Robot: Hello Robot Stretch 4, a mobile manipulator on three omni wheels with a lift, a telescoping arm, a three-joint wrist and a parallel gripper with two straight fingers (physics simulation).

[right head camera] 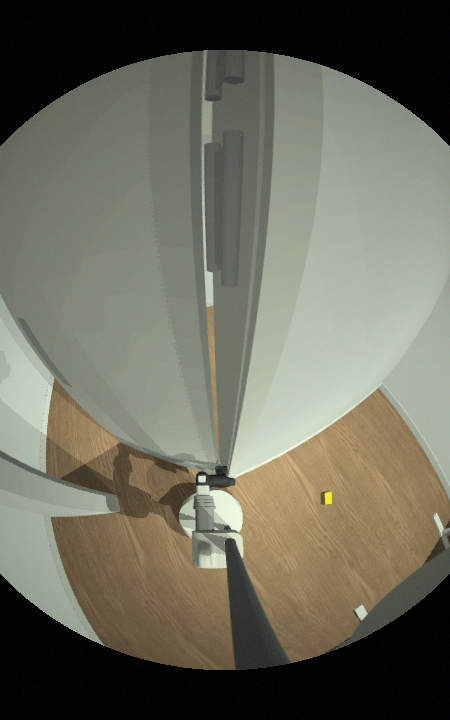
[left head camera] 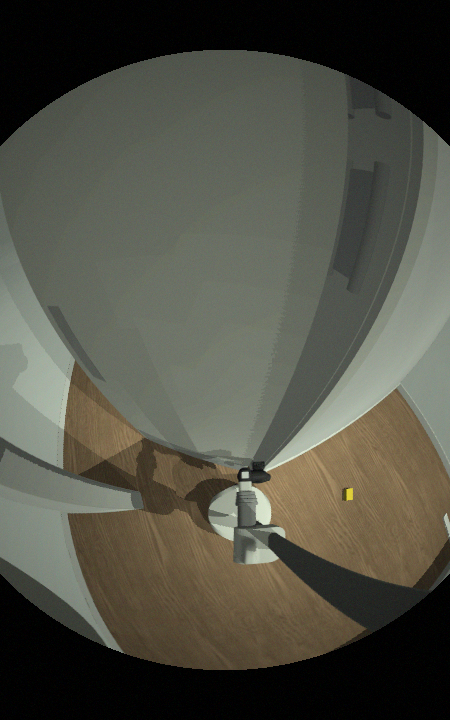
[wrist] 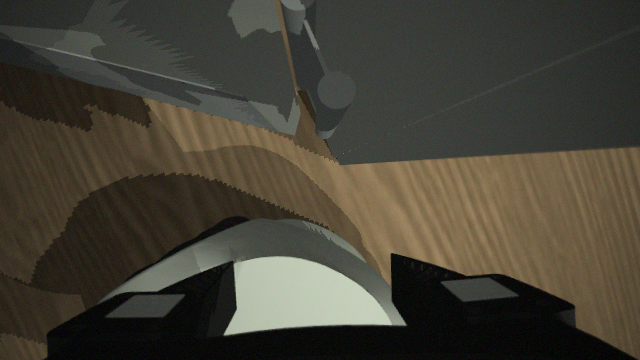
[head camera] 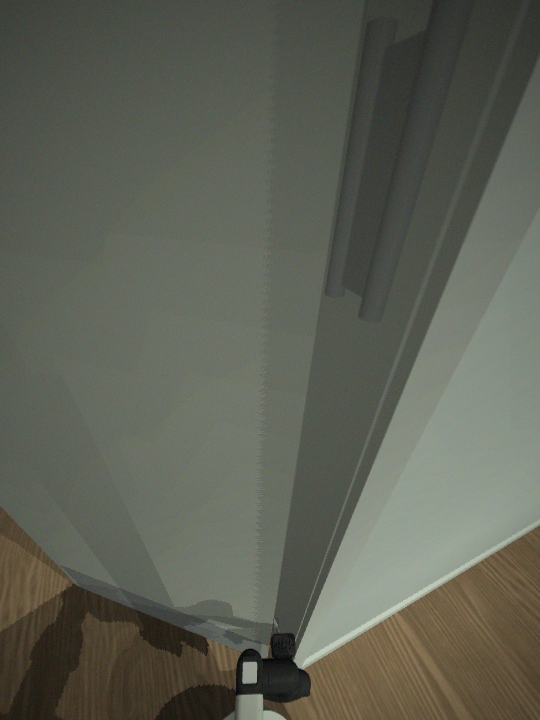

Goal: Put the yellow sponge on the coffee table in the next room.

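Observation:
The yellow sponge (left head camera: 347, 494) (right head camera: 326, 498) lies on the wood floor, to the right of the robot's base in both side head views. My gripper (wrist: 313, 281) is open in the wrist view, its two black fingers wide apart with nothing between them. It points down over the round pale base and the floor, well away from the sponge. In the head view the wrist shows at the bottom, close to the foot of a grey panel; its fingertips cannot be made out there. The coffee table does not show in these views.
A tall grey panel (head camera: 145, 348) (left head camera: 185, 265) (right head camera: 95, 238) stands close in front. Grey vertical bars (head camera: 401, 157) (right head camera: 231, 212) stand beside a narrow gap at its right edge. A pale wall (right head camera: 339, 265) runs off right. Another panel (left head camera: 90, 498) juts in from the left. A small white object (right head camera: 360, 612) lies lower right.

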